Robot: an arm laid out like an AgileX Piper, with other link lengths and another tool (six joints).
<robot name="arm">
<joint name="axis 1" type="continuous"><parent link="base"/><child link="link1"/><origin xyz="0 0 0.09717"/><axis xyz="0 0 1"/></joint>
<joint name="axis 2" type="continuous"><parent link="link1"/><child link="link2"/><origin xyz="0 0 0"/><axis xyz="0 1 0"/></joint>
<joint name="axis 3" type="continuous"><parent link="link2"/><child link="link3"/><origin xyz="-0.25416 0 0.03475"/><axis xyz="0 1 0"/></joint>
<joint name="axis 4" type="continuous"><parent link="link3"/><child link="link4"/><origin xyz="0.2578 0 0.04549"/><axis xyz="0.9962 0 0.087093"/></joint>
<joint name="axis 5" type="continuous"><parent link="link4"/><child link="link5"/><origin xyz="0 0 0"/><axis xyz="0 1 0"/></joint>
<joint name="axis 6" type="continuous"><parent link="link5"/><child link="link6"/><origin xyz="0.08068 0 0.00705"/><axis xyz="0.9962 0 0.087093"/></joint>
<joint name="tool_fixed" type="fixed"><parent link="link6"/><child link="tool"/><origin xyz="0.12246 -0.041 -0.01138" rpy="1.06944 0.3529 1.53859"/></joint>
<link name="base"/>
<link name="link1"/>
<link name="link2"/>
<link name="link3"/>
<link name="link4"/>
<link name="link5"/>
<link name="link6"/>
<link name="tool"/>
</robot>
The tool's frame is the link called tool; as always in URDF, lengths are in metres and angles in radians. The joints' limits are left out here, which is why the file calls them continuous.
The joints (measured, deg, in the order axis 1, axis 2, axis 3, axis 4, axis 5, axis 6), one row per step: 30.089, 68.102, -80.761, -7.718, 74.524, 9.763; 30.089, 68.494, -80.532, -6.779, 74.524, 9.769; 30.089, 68.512, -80.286, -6.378, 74.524, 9.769; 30.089, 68.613, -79.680, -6.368, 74.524, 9.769; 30.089, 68.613, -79.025, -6.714, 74.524, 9.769; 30.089, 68.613, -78.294, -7.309, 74.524, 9.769; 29.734, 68.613, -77.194, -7.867, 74.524, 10.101; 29.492, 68.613, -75.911, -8.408, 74.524, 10.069; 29.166, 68.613, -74.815, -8.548, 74.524, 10.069; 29.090, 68.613, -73.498, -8.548, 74.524, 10.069; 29.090, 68.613, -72.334, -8.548, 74.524, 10.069; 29.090, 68.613, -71.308, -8.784, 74.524, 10.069; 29.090, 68.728, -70.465, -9.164, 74.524, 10.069; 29.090, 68.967, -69.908, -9.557, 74.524, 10.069; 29.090, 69.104, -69.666, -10.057, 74.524, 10.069; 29.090, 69.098, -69.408, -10.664, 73.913, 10.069; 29.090, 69.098, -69.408, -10.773, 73.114, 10.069; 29.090, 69.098, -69.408, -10.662, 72.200, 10.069; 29.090, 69.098, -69.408, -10.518, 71.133, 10.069; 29.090, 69.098, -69.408, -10.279, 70.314, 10.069
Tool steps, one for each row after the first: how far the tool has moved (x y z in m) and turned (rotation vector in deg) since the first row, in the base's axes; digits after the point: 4 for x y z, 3 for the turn. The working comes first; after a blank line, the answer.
Tool pose at each row, in the base's axes (x y z in m, rotation vector in deg; the steps are taken from these numbers as rounded here): 0.2597, 0.0771, 0.2685, 53.016, 123.621, 55.730; 0.2591, 0.0804, 0.2644, 53.630, 124.483, 56.144; 0.2583, 0.0815, 0.2625, 53.893, 124.849, 56.321; 0.2577, 0.0813, 0.2586, 54.152, 125.463, 55.747; 0.2573, 0.0797, 0.2553, 54.236, 125.907, 54.866; 0.2572, 0.0772, 0.2518, 54.227, 126.330, 53.676; 0.2566, 0.0730, 0.2461, 55.108, 126.642, 52.100; 0.2557, 0.0691, 0.2396, 55.494, 127.401, 50.380; 0.2545, 0.0662, 0.2337, 56.127, 128.060, 49.170; 0.2522, 0.0646, 0.2265, 56.642, 129.114, 48.008; 0.2500, 0.0634, 0.2201, 57.024, 130.085, 46.999; 0.2484, 0.0615, 0.2149, 57.232, 130.856, 45.878; 0.2474, 0.0595, 0.2103, 57.330, 131.519, 44.674; 0.2473, 0.0579, 0.2068, 57.360, 132.041, 43.597; 0.2477, 0.0562, 0.2056, 57.193, 132.182, 42.789; 0.2499, 0.0552, 0.2055, 56.618, 131.758, 42.563; 0.2525, 0.0563, 0.2063, 56.154, 131.166, 43.200; 0.2550, 0.0582, 0.2070, 55.760, 130.563, 44.144; 0.2579, 0.0605, 0.2078, 55.307, 129.856, 45.251; 0.2600, 0.0627, 0.2083, 55.037, 129.346, 46.216

-0.0006, 0.0033, -0.0041, 0.467, 0.988, 0.275; -0.0014, 0.0044, -0.0060, 0.667, 1.408, 0.392; -0.0020, 0.0042, -0.0099, 0.322, 2.026, 0.387; -0.0024, 0.0026, -0.0132, -0.290, 2.428, 0.281; -0.0025, 0.0001, -0.0167, -1.150, 2.775, 0.110; -0.0031, -0.0041, -0.0224, -1.986, 3.512, -0.681; -0.0040, -0.0080, -0.0289, -3.088, 4.362, -1.035; -0.0052, -0.0109, -0.0348, -3.738, 5.254, -1.390; -0.0075, -0.0125, -0.0420, -4.390, 6.399, -1.459; -0.0097, -0.0137, -0.0484, -4.970, 7.409, -1.452; -0.0113, -0.0156, -0.0536, -5.679, 8.185, -1.497; -0.0123, -0.0176, -0.0582, -6.479, 8.831, -1.570; -0.0124, -0.0192, -0.0617, -7.211, 9.330, -1.641; -0.0120, -0.0209, -0.0629, -7.826, 9.414, -1.736; -0.0098, -0.0219, -0.0630, -8.186, 8.803, -1.755; -0.0072, -0.0208, -0.0622, -7.909, 8.052, -1.649; -0.0047, -0.0189, -0.0615, -7.391, 7.309, -1.485; -0.0018, -0.0166, -0.0607, -6.774, 6.448, -1.292; 0.0003, -0.0144, -0.0602, -6.189, 5.850, -1.125
